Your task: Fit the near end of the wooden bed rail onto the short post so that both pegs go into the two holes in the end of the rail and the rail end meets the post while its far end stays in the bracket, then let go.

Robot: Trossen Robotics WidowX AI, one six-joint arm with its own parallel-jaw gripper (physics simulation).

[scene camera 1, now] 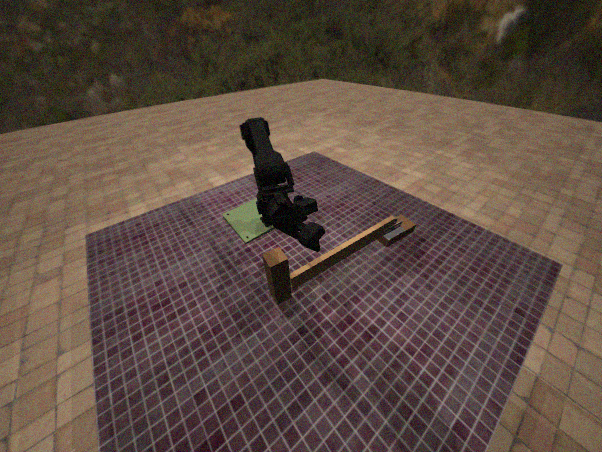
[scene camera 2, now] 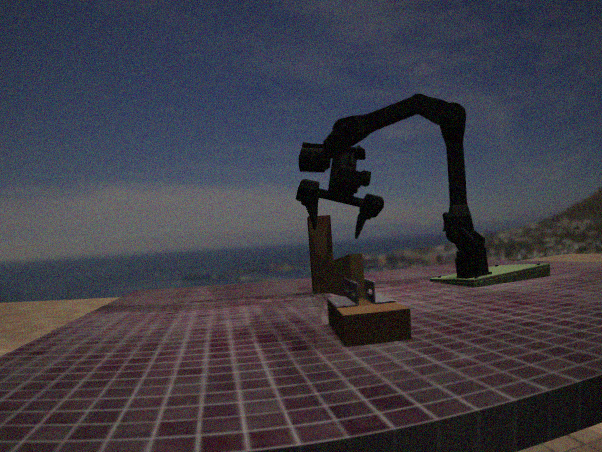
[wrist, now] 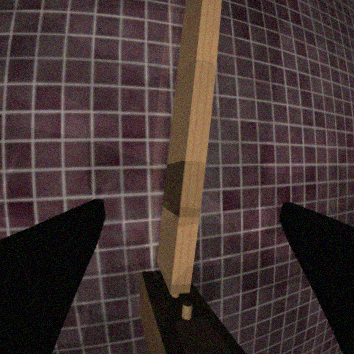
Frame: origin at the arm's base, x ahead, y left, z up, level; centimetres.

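Seen in the pictures: gripper, fingertip midpoint: [scene camera 2: 335, 233] [wrist: 194, 209]; arm's base, link origin: [scene camera 1: 269, 219] [scene camera 2: 474, 275].
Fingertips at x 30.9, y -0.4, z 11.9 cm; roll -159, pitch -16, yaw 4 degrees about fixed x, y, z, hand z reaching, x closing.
Note:
Offsets run from my fingertips to a thing's top centre. "*": to the spot under its first point. Level surfaces: height alone.
The wooden rail {dx +2.2, dy +13.6, dz -3.5 cm} [scene camera 1: 345, 252] [scene camera 2: 357, 270] [wrist: 198, 125] runs from the short post {* dx +4.8, dy -12.8, dz -0.8 cm} [scene camera 1: 278, 277] [scene camera 2: 320, 255] [wrist: 200, 337] to the bracket {dx +2.1, dy +35.4, dz -6.9 cm} [scene camera 1: 393, 233] [scene camera 2: 370, 291], where its far end stands between the metal plates. In the wrist view one peg {* dx +2.2, dy -8.9, dz -4.5 cm} [wrist: 187, 312] sticks out bare from the post's face, apart from the rail end. A small bit of a second peg {* dx +2.2, dy -9.4, dz -7.7 cm} [wrist: 175, 296] shows at the rail end's lower edge; the holes are hidden. My gripper [scene camera 1: 316, 226] [scene camera 2: 335, 233] [wrist: 194, 209] is open and empty above the rail near the post, one finger on each side.
The bracket sits on a wooden block {dx +2.1, dy +38.5, dz -9.9 cm} [scene camera 1: 408, 228] [scene camera 2: 377, 325]. The arm's green base plate [scene camera 1: 245, 225] [scene camera 2: 520, 272] lies behind the post in the first scene view. The purple tiled mat {dz -13.5 cm} [scene camera 1: 350, 360] [scene camera 2: 200, 380] lies under everything.

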